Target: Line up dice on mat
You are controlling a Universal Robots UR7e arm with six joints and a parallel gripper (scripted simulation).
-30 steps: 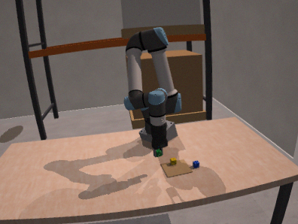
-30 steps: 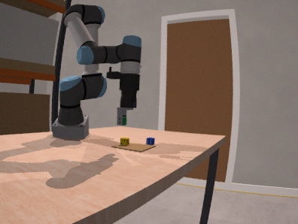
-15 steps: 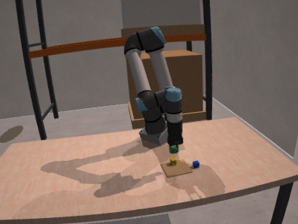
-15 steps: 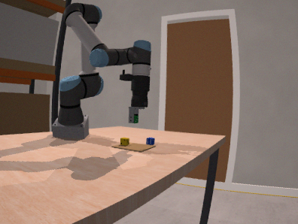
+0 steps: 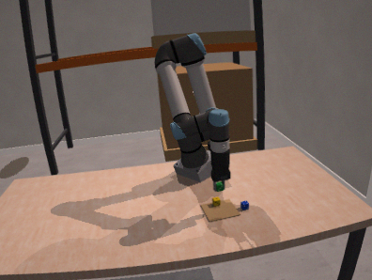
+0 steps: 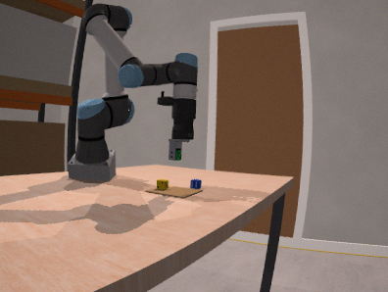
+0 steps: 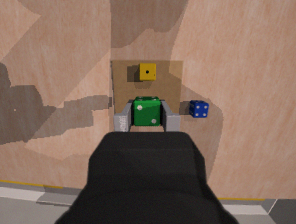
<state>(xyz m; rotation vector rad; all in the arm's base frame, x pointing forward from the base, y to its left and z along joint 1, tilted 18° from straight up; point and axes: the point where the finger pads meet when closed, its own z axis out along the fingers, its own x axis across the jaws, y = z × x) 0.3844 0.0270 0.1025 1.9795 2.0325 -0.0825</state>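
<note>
Now: the tan mat 12 cm below my hand. From my hand the other things lie so: green die (right at my hand); blue die (11 cm to the left, 11 cm below, 3 cm ahead); yellow die (10 cm below, 5 cm behind).
</note>
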